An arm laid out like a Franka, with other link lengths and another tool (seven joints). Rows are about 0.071 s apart.
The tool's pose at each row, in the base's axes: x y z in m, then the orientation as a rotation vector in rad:
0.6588 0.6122 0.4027 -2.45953 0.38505 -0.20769
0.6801 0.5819 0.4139 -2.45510 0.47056 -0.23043
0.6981 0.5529 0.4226 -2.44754 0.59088 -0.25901
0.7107 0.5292 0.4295 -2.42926 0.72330 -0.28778
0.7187 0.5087 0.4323 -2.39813 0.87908 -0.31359
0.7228 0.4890 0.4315 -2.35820 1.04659 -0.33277
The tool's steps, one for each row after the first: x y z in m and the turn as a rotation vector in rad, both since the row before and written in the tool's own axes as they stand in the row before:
0.0305 0.0113 -0.0209 -0.01070 0.03827 0.05477
0.0282 0.0113 -0.0178 -0.01786 0.05167 0.07720
0.0226 0.0085 -0.0137 -0.01560 0.05469 0.08664
0.0182 0.0089 -0.0091 -0.01728 0.05889 0.10466
0.0159 0.0107 -0.0061 -0.02228 0.05859 0.11412

